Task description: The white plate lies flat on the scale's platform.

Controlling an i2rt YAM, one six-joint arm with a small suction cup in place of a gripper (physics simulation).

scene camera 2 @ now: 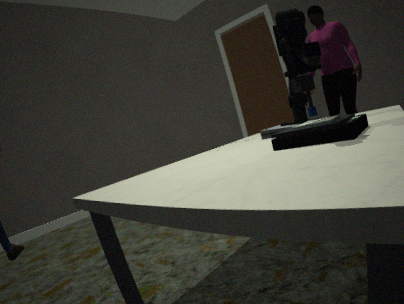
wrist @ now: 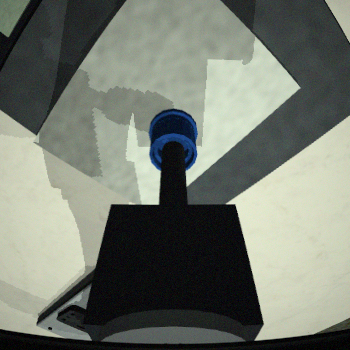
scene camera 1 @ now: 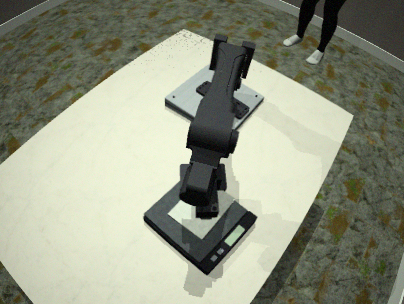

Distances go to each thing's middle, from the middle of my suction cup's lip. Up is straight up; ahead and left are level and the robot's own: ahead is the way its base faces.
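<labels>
There's a black scale (scene camera 1: 206,254) that's 20 mm ahead of my suction cup, 20 mm to the left of it and 60 mm below it. Then there's the white plate (scene camera 1: 185,214), and my suction cup is 10 mm to the right of that plate and 30 mm above it.
</labels>
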